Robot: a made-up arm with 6 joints.
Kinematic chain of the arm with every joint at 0, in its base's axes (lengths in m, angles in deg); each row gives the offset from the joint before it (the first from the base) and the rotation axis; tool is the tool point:
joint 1: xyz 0 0 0.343 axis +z
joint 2: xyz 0 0 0 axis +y
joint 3: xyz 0 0 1.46 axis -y
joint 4: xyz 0 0 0 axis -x
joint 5: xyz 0.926 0 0 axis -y
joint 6: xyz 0 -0.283 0 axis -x
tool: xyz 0 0 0
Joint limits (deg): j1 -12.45..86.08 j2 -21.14..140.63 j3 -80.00..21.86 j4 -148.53..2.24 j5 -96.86..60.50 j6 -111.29..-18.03
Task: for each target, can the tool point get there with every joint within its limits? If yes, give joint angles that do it. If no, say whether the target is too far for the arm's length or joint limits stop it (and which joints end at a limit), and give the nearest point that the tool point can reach.
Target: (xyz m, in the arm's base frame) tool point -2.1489 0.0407 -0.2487
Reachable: no: joint limits stop it (at a limit: joint 1, joint 2, joint 4) | nearest point -0.2344 0.1105 -0.3530 | short by 1.919 m
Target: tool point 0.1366 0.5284 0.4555
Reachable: yes | joints 59.05 62.12 -66.90 -123.12 -39.93 -34.89
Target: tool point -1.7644 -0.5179 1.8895
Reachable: no: joint limits stop it (at a limit: joint 1, joint 2, joint 3, joint 4) | nearest point -0.2236 0.2674 2.2282 | short by 1.762 m
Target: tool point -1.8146 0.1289 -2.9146
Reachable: no: too far | nearest point -0.2168 0.3666 -1.5263 | short by 2.130 m
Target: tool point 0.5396 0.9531 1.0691
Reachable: yes | joints 65.31 16.10 -12.37 -71.00 -37.58 -50.78
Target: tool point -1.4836 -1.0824 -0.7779
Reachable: no: joint limits stop it (at a limit: joint 1, joint 2) | nearest point -0.0609 -0.2764 -0.7823 | short by 1.635 m
